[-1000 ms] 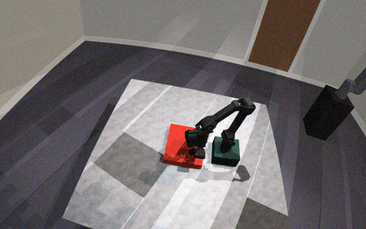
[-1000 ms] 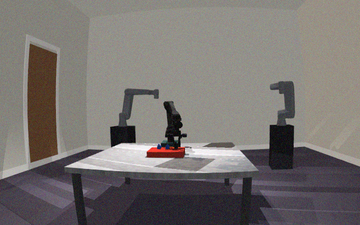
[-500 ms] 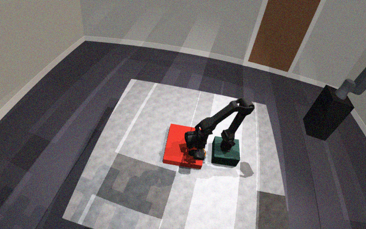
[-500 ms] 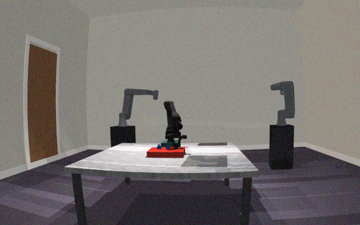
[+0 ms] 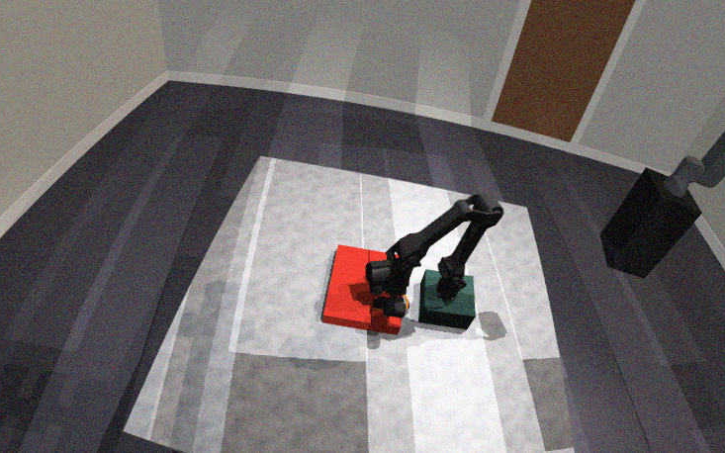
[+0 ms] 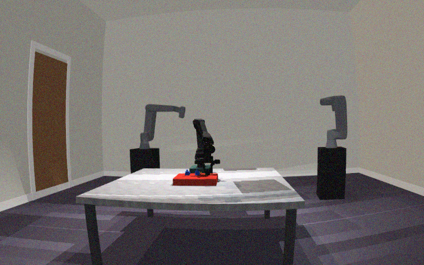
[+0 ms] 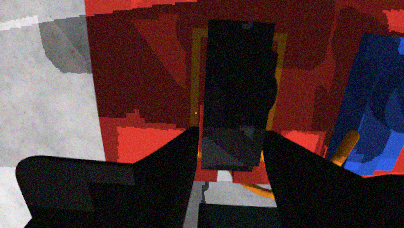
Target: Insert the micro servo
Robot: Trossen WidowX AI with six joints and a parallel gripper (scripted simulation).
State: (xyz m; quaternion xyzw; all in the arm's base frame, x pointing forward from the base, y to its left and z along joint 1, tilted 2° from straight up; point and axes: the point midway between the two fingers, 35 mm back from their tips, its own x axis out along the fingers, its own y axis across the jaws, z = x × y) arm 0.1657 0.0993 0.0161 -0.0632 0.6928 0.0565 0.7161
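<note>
The red deck lies 14 cm ahead of my gripper tip, 5 cm to the right of it and 3 cm below it.
</note>
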